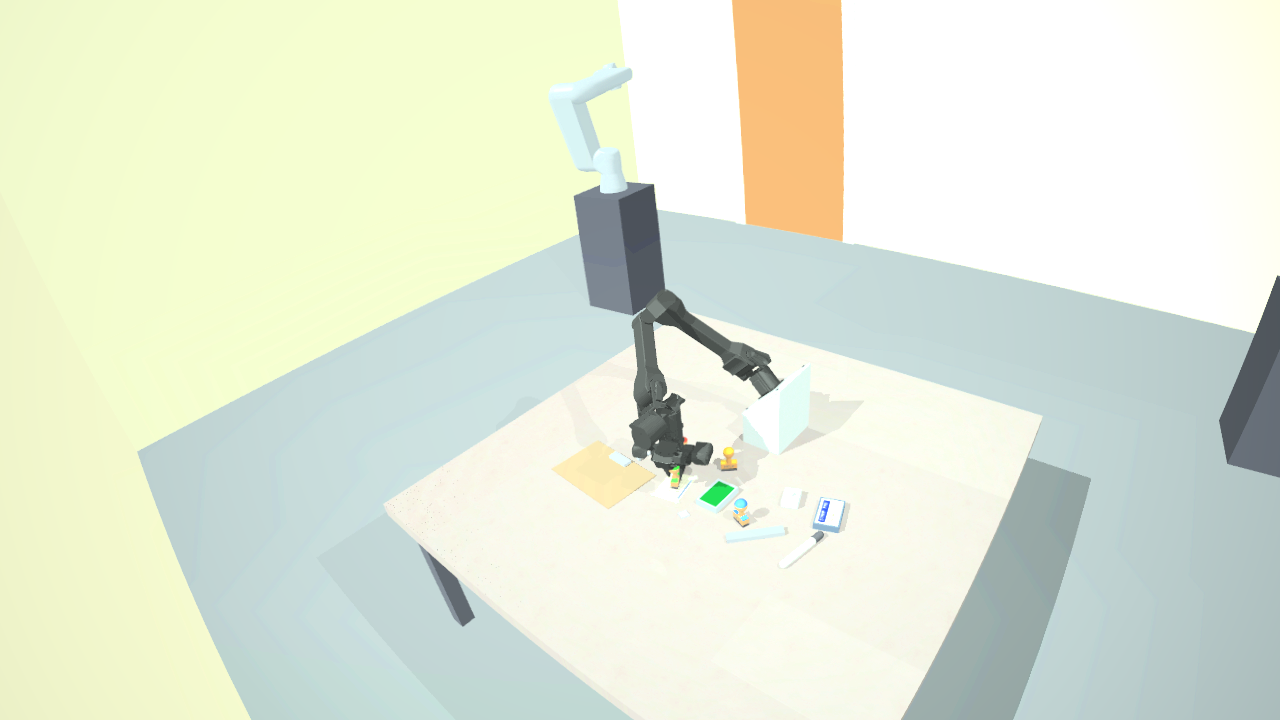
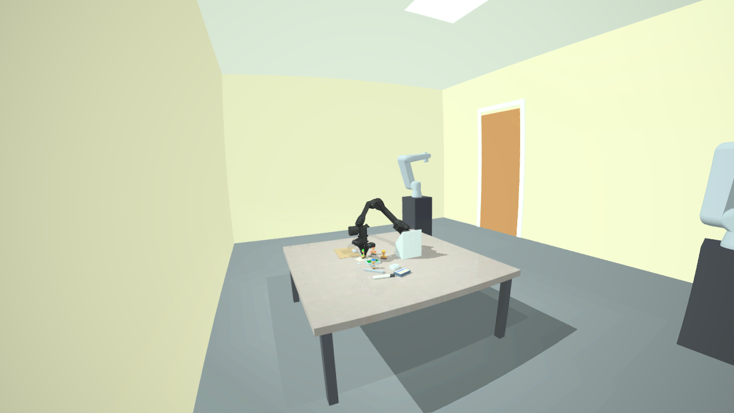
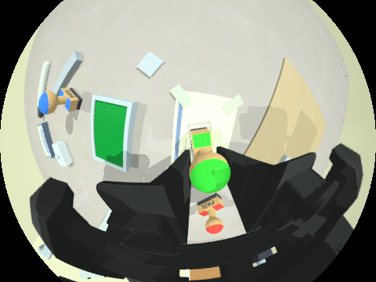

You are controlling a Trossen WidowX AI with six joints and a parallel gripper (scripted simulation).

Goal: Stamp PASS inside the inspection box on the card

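The pale card lies 30 mm below my gripper tip and 10 mm ahead of it. Round my gripper tip: green-knobbed stamp right at my gripper tip; then red-knobbed stamp 100 mm behind, 50 mm to the right, 10 mm below; then green ink pad 110 mm to the left, 20 mm below, 10 mm behind.
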